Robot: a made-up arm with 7 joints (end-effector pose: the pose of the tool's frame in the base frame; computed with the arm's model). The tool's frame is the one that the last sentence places.
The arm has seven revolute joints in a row. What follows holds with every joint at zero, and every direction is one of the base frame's. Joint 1 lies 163.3 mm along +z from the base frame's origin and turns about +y. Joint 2 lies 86.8 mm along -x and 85.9 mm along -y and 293.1 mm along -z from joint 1 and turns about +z. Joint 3 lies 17 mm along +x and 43.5 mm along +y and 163.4 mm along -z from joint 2 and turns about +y. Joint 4 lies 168.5 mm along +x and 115.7 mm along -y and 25.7 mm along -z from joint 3 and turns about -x. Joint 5 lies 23.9 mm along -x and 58 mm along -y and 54.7 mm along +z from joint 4 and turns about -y. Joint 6 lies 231.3 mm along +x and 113.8 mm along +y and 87.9 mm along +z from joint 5 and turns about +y. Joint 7 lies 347.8 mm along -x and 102.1 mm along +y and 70.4 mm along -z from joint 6 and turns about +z. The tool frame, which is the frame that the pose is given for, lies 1.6 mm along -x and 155.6 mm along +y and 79.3 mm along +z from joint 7; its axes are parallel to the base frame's.
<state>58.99 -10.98 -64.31 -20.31 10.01 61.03 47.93</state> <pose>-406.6 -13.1 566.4 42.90 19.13 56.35</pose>
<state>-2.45 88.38 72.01 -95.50 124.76 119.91 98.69</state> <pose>151.8 -162.1 274.0 84.01 -26.85 84.34</pose>
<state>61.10 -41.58 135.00 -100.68 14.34 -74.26 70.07</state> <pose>-748.0 80.8 -247.3 -96.48 23.32 -121.76</pose>
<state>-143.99 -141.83 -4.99 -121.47 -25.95 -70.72 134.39</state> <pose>207.2 -238.1 369.6 61.73 22.51 160.05</pose>
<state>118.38 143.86 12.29 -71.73 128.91 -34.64 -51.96</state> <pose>-117.5 115.0 457.4 -67.28 27.84 -173.87</pose>
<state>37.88 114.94 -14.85 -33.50 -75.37 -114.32 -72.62</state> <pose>-642.1 -31.8 -37.8 95.44 40.80 62.09</pose>
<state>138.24 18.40 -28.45 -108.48 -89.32 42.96 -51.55</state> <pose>-200.5 -137.5 83.5 155.57 -47.46 112.80</pose>
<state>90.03 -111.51 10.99 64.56 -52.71 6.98 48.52</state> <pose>-597.1 -320.9 -19.8 -95.80 -13.73 -175.84</pose>
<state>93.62 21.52 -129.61 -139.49 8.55 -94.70 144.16</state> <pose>-195.0 -174.6 673.8 133.30 -60.02 -148.94</pose>
